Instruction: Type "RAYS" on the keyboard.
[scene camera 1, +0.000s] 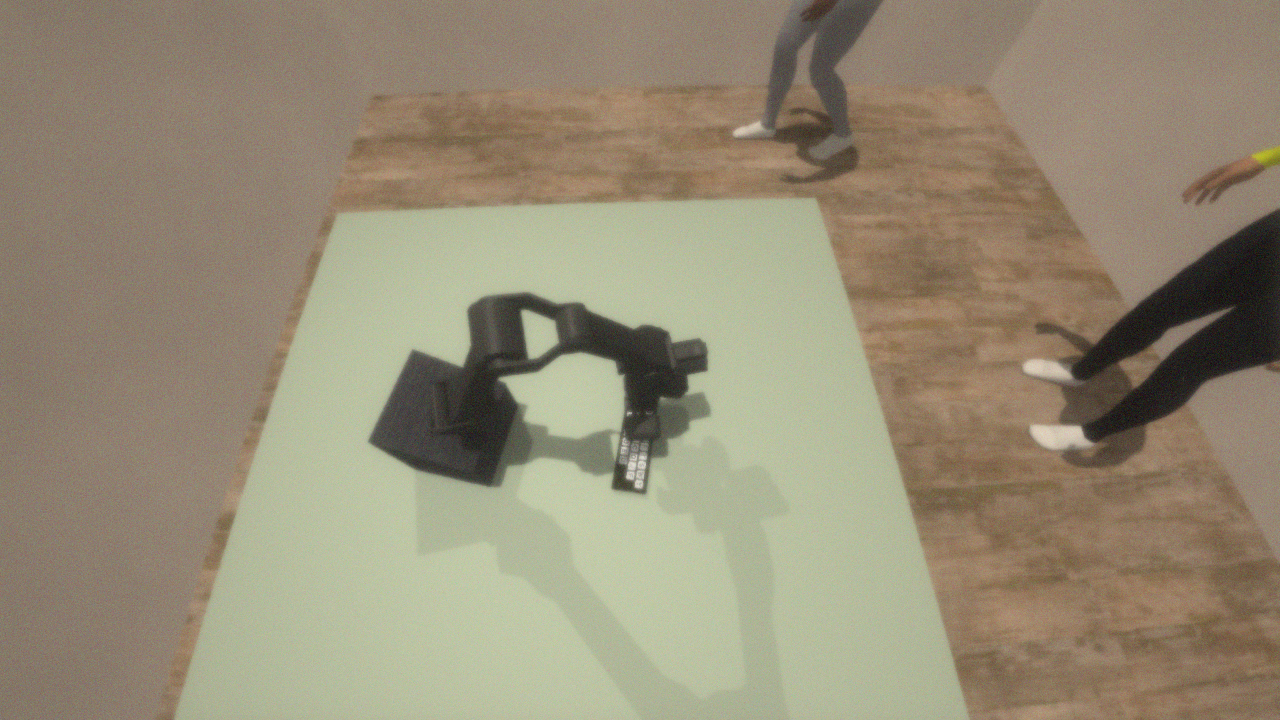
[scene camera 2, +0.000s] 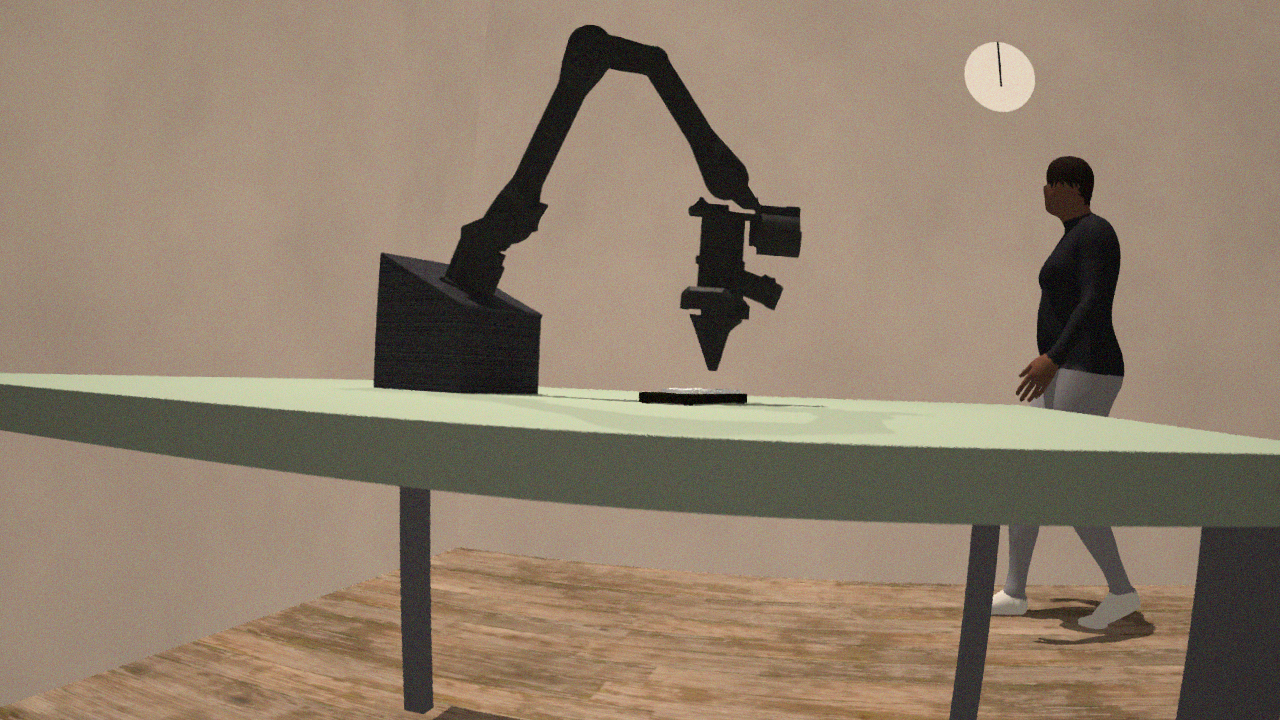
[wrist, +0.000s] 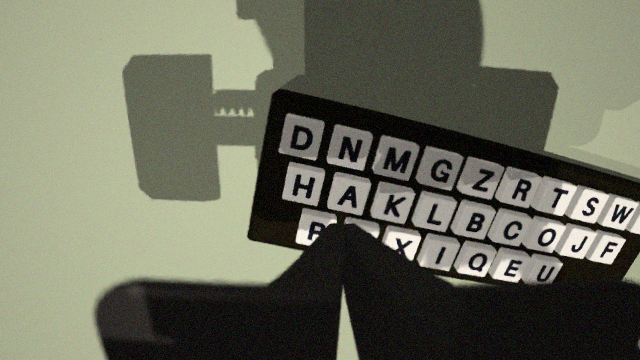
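Where they show: gripper, fingertip midpoint: (scene camera 1: 638, 406) (scene camera 2: 712, 370) (wrist: 340, 236); arm's base at its link origin: (scene camera 1: 448, 416) (scene camera 2: 466, 287).
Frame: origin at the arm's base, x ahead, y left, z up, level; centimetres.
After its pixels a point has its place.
Note:
The black keyboard (scene camera 1: 619, 483) @(x 26.7, y -15.5, z -12.9 cm) (scene camera 2: 692, 398) @(x 31.1, y -18.3, z -13.4 cm) (wrist: 267, 215) @(x 33.4, y 1.0, z -12.9 cm) lies on the table, with white letter keys in three rows. My gripper (scene camera 1: 641, 435) (scene camera 2: 712, 368) @(x 33.6, y -2.0, z -10.1 cm) (wrist: 340, 236) @(x 33.6, y -2.0, z -10.1 cm) is shut and empty, pointing down, with its tips a little above the keyboard. In the wrist view the tips overlap the lower row just below the A key (wrist: 349, 194) @(x 34.0, y -2.6, z -12.4 cm). They cover most of the key left of the X key (wrist: 401, 246) @(x 31.3, y -4.5, z -12.4 cm), so its letter is hidden. The R key (wrist: 521, 190) @(x 33.0, y -9.7, z -12.4 cm) and the S key (wrist: 590, 206) @(x 31.7, y -13.2, z -12.4 cm) show in the upper row, right of the tips. No Y is readable.
The green table (scene camera 1: 572, 241) @(x 28.5, y 47.0, z -14.2 cm) (scene camera 2: 626, 474) @(x 27.4, y -71.7, z -16.4 cm) carries the arm's dark base block (scene camera 1: 438, 420) @(x 1.0, y -3.9, z 7.9 cm) (scene camera 2: 456, 349) @(x 1.6, y -9.7, z -8.7 cm). Shadows of the arm fall across the table and keyboard. A person in a black top (scene camera 2: 1087, 286) stands beyond the table. A person in black leggings (scene camera 1: 1190, 331) stands at its right side.

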